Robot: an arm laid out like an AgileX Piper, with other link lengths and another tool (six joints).
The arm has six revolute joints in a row. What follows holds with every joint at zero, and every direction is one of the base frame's.
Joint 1 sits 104.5 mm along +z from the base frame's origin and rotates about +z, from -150 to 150 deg.
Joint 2 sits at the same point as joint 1 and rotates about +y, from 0 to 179.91 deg.
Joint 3 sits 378.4 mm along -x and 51.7 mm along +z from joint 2 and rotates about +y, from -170 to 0 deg.
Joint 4 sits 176 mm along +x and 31.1 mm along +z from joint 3 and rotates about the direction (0.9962, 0, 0.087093), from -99.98 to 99.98 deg.
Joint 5 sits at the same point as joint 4 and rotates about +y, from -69.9 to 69.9 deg.
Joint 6 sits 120.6 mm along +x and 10.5 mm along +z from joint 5 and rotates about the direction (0.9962, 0, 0.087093), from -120 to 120 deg.
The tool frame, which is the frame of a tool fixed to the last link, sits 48.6 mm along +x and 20 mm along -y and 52.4 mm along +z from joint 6; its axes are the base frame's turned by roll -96.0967, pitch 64.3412 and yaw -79.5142 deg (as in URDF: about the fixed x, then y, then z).
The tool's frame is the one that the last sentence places.
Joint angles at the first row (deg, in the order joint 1, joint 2, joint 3, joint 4, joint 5, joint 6):
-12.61 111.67 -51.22 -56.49 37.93 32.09
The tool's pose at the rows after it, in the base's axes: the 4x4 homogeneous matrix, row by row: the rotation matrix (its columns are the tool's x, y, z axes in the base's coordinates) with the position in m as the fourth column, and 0 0 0 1 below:
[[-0.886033 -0.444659 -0.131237 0.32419], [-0.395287 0.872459 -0.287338 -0.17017], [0.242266 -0.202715 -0.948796 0.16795], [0 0 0 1]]
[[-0.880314 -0.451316 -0.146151 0.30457], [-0.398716 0.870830 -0.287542 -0.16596], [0.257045 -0.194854 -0.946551 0.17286], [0 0 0 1]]
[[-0.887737 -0.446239 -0.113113 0.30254], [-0.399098 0.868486 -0.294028 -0.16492], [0.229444 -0.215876 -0.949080 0.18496], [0 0 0 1]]
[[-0.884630 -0.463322 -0.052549 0.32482], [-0.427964 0.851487 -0.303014 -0.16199], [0.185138 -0.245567 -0.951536 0.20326], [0 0 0 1]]
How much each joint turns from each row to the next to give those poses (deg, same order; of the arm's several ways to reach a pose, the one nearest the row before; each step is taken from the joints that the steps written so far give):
-0.05 -2.81 4.70 0.00 0.97 -0.18
0.00 -2.63 3.55 -0.29 0.06 0.01
0.05 -2.07 -0.17 0.28 0.06 -0.41
0.92 -0.57 -5.68 3.10 1.14 -4.87

